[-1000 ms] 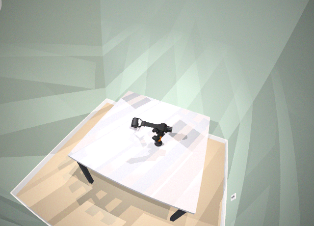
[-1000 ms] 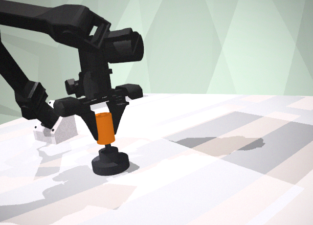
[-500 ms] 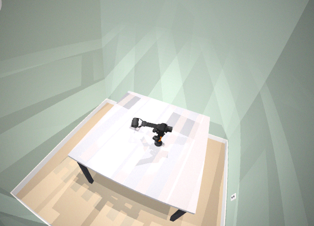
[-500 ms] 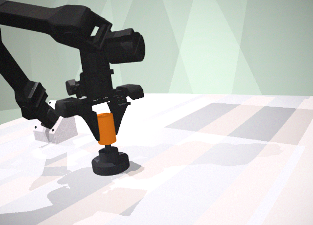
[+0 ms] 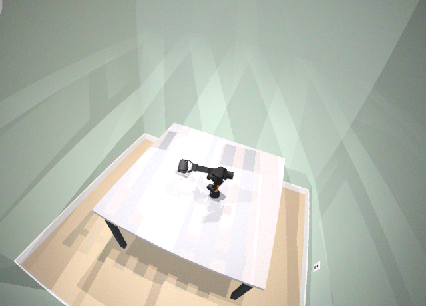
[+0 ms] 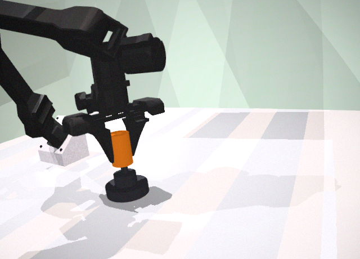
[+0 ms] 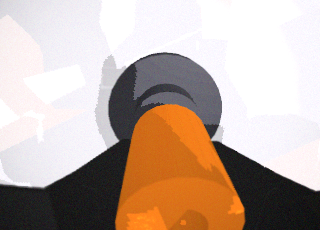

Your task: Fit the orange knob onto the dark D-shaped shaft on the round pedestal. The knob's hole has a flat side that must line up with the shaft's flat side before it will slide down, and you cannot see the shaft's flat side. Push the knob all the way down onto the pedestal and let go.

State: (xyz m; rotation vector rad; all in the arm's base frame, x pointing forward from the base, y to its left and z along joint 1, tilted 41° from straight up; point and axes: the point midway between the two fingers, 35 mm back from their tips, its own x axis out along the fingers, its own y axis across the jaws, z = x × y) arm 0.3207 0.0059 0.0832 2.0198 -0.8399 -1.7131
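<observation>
The orange knob is 2 cm above my gripper tip. From my gripper tip the other things lie so: dark round pedestal: 4 cm below.
</observation>
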